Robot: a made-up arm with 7 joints. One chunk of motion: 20 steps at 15 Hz.
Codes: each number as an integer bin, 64 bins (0 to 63) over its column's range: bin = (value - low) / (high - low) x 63, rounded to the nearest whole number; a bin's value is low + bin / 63 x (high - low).
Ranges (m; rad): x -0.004..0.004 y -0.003..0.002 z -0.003..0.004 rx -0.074..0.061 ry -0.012..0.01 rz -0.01..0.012
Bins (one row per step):
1: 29 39 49 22 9 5
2: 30 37 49 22 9 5
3: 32 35 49 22 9 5
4: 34 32 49 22 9 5
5: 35 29 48 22 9 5
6: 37 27 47 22 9 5
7: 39 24 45 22 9 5
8: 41 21 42 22 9 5
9: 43 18 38 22 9 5
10: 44 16 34 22 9 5
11: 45 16 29 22 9 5
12: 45 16 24 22 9 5
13: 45 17 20 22 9 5
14: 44 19 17 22 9 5
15: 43 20 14 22 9 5
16: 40 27 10 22 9 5
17: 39 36 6 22 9 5
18: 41 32 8 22 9 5
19: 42 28 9 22 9 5
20: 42 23 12 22 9 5
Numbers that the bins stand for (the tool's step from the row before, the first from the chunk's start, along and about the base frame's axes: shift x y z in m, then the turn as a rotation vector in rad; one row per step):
1: -0.00032 0.00010 0.00244 -0.02686 -0.00886 -0.00825
2: -0.00019 -0.00006 0.00244 -0.02686 -0.00886 -0.00825
3: 0.00006 -0.00022 0.00244 -0.02686 -0.00886 -0.00825
4: 0.00032 -0.00046 0.00244 -0.02686 -0.00886 -0.00825
5: 0.00044 -0.00070 0.00233 -0.02686 -0.00886 -0.00825
6: 0.00070 -0.00086 0.00222 -0.02686 -0.00886 -0.00825
7: 0.00095 -0.00110 0.00200 -0.02686 -0.00886 -0.00825
8: 0.00121 -0.00133 0.00167 -0.02686 -0.00886 -0.00825
9: 0.00146 -0.00157 0.00122 -0.02686 -0.00886 -0.00825
10: 0.00159 -0.00173 0.00078 -0.02686 -0.00886 -0.00825
11: 0.00171 -0.00173 0.00022 -0.02686 -0.00886 -0.00825
12: 0.00171 -0.00173 -0.00033 -0.02686 -0.00886 -0.00825
13: 0.00171 -0.00165 -0.00078 -0.02686 -0.00886 -0.00825
14: 0.00159 -0.00149 -0.00111 -0.02686 -0.00886 -0.00825
15: 0.00146 -0.00141 -0.00144 -0.02686 -0.00886 -0.00825
16: 0.00108 -0.00086 -0.00189 -0.02686 -0.00886 -0.00825
17: 0.00095 -0.00014 -0.00233 -0.02686 -0.00886 -0.00825
18: 0.00121 -0.00046 -0.00211 -0.02686 -0.00886 -0.00825
19: 0.00133 -0.00078 -0.00200 -0.02686 -0.00886 -0.00825
20: 0.00133 -0.00117 -0.00167 -0.02686 -0.00886 -0.00825

